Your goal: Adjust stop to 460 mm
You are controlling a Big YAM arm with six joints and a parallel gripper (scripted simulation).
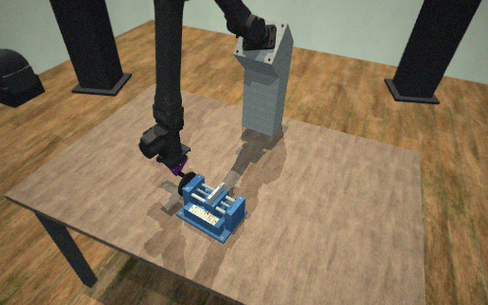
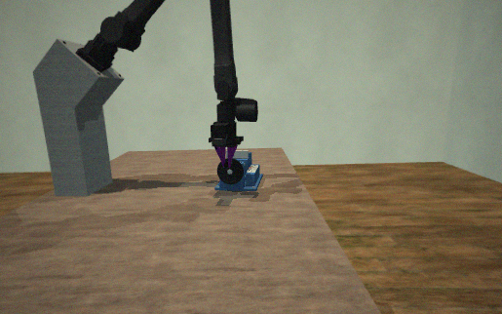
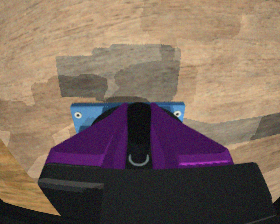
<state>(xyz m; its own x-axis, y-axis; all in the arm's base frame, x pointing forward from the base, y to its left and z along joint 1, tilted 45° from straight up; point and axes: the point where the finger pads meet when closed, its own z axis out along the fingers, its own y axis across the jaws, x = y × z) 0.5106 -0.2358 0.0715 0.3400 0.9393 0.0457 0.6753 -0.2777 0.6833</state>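
The dark handle is 1 cm to the left of my hand and 1 cm ahead of it. Round my hand: black handwheel: 3 cm to the left, 1 cm below, 1 cm ahead; stop fixture: 15 cm to the left, 9 cm ahead, 2 cm below.
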